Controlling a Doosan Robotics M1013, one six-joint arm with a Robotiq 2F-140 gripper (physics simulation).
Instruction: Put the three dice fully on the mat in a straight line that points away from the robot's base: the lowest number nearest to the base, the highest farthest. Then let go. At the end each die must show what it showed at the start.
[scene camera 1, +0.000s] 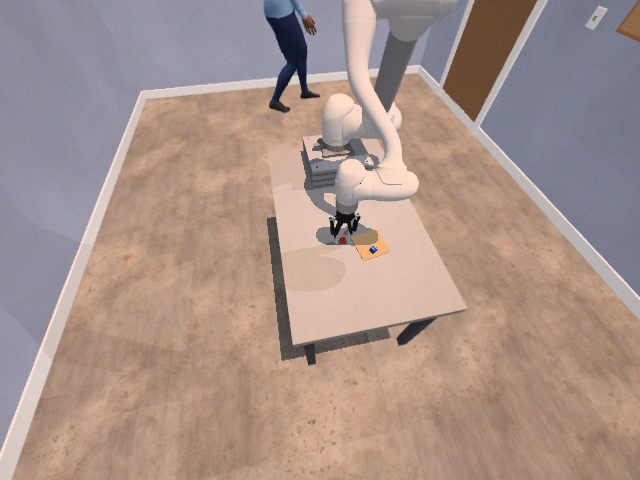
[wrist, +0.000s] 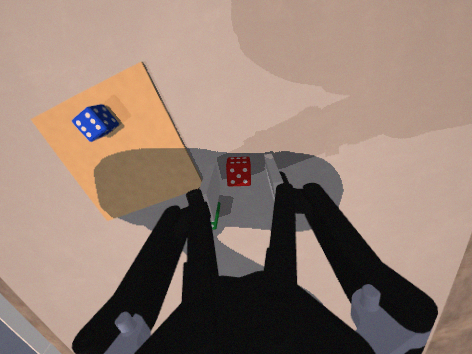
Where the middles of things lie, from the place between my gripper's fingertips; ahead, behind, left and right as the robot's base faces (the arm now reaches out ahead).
Right now my hand is 40 mm short of the orange mat (scene camera 1: 363, 242), 130 mm to the right of it and 10 mm above it. The rest, counted from my hand: blue die (wrist: 94, 122) (80 mm ahead, 130 mm to the left).
